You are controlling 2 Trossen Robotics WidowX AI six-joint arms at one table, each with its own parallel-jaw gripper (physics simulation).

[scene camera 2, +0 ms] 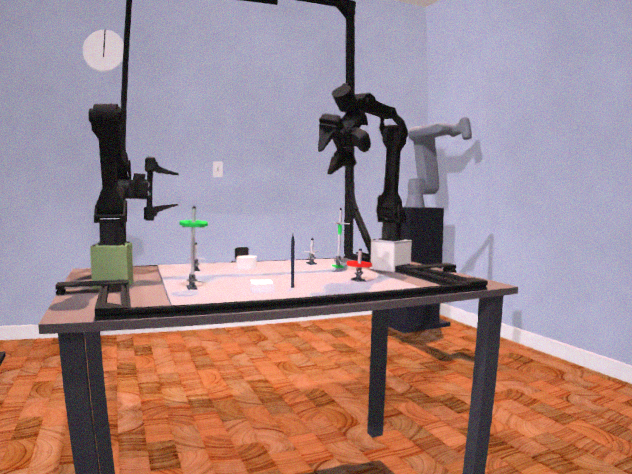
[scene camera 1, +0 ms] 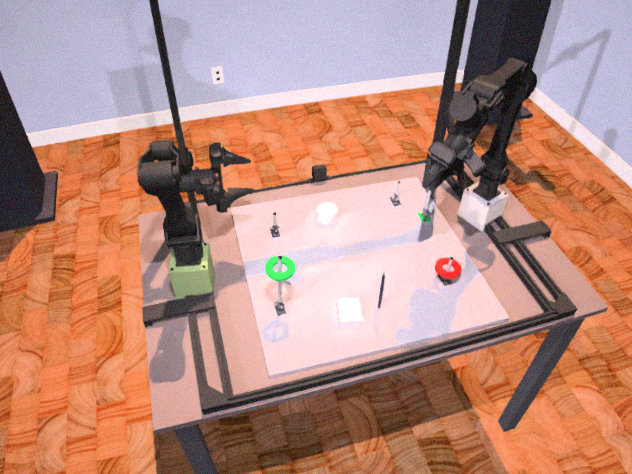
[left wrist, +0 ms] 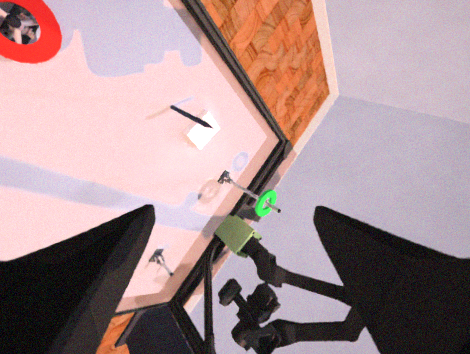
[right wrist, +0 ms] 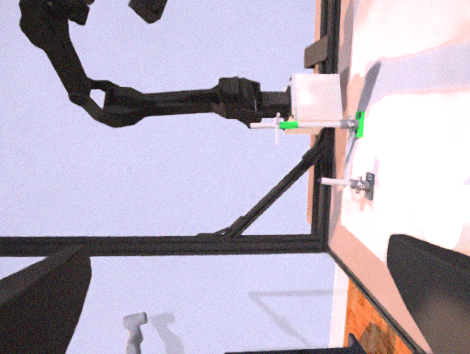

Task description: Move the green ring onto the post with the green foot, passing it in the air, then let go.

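Pixels of known places: left gripper, fingertip midpoint: (scene camera 2: 324, 162) (scene camera 1: 426, 189) (left wrist: 236, 212); right gripper, fingertip midpoint: (scene camera 2: 178, 189) (scene camera 1: 252, 175) (left wrist: 232, 317) (right wrist: 241, 254); left arm's base at its link origin: (scene camera 2: 391, 239) (scene camera 1: 486, 192) (right wrist: 288, 105); right arm's base at its link origin: (scene camera 2: 111, 244) (scene camera 1: 189, 256) (left wrist: 249, 245).
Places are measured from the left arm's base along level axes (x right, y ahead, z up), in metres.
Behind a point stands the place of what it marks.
Observation:
The green ring (scene camera 1: 269, 268) @[z 0.084, x 0.066, y 0.742 m] (scene camera 2: 201, 223) @[z 0.080, x 0.021, y 0.716 m] (left wrist: 259, 204) @[z 0.082, x 0.055, y 0.686 m] lies level near the top of a tall thin post with a dark foot, at the left in both scene views. The post with the green foot (scene camera 1: 427, 204) @[z -0.032, x 0.092, y 0.160 m] (scene camera 2: 339, 247) @[z -0.023, x 0.092, y 0.159 m] (right wrist: 327, 124) @[z -0.028, x 0.098, y 0.162 m] stands upright at the right back, with a green band and small crossbar high on it and no ring around it. My right gripper (scene camera 1: 250, 176) @[z 0.165, x 0.301, y 0.637 m] (scene camera 2: 177, 189) @[z 0.165, x 0.301, y 0.637 m] (right wrist: 241, 254) @[z 0.165, x 0.301, y 0.637 m] is open and empty, behind and above the green ring, pointing sideways. My left gripper (scene camera 1: 453, 179) (scene camera 2: 325, 161) @[z 0.238, x -0.068, y 0.388 m] is open and empty, high above the green-foot post.
A red ring (scene camera 1: 438, 268) @[z -0.035, x -0.110, y 0.326 m] (scene camera 2: 352, 263) @[z -0.036, x -0.127, y 0.333 m] (left wrist: 50, 37) @[z -0.037, x -0.122, y 0.324 m] sits on a short post at the right. Short posts (scene camera 1: 275, 225) @[z -0.050, x 0.307, y 0.574 m] (scene camera 1: 395, 196) @[z -0.059, x 0.200, y 0.188 m] stand at the back. A dark upright rod (scene camera 1: 381, 290) @[z -0.016, x -0.085, y 0.513 m] (scene camera 2: 292, 262) @[z -0.022, x -0.085, y 0.513 m], a white block (scene camera 1: 349, 311) @[z -0.068, x -0.058, y 0.592 m] and a white round object (scene camera 1: 326, 211) @[z -0.053, x 0.269, y 0.413 m] are between.

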